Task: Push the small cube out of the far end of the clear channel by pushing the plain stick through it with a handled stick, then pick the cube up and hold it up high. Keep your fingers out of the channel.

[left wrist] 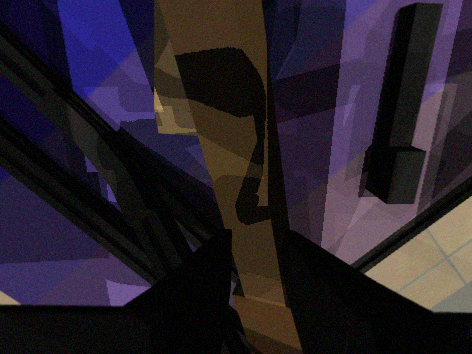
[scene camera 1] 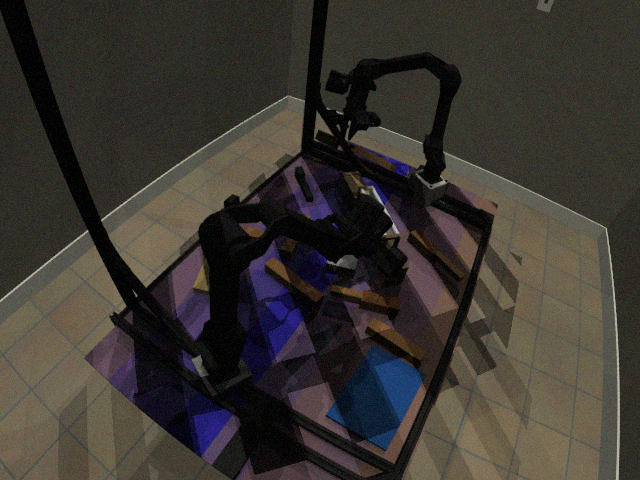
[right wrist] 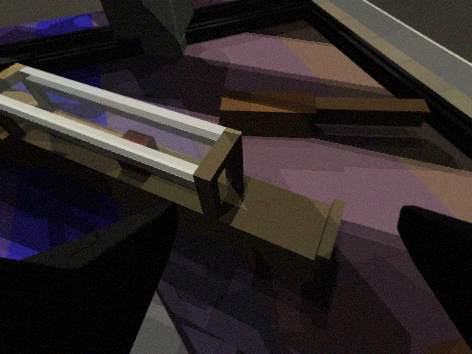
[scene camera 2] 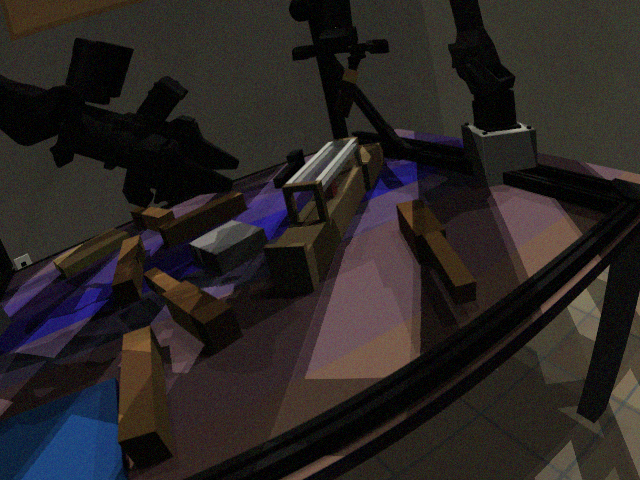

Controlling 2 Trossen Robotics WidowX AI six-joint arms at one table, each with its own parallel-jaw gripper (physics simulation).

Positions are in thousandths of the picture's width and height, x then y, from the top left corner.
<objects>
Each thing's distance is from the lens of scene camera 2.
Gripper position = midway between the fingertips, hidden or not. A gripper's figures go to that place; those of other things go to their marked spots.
left gripper (scene camera 2: 540, 186): 0.86 m
right gripper (scene camera 2: 368, 364): 0.47 m
</objects>
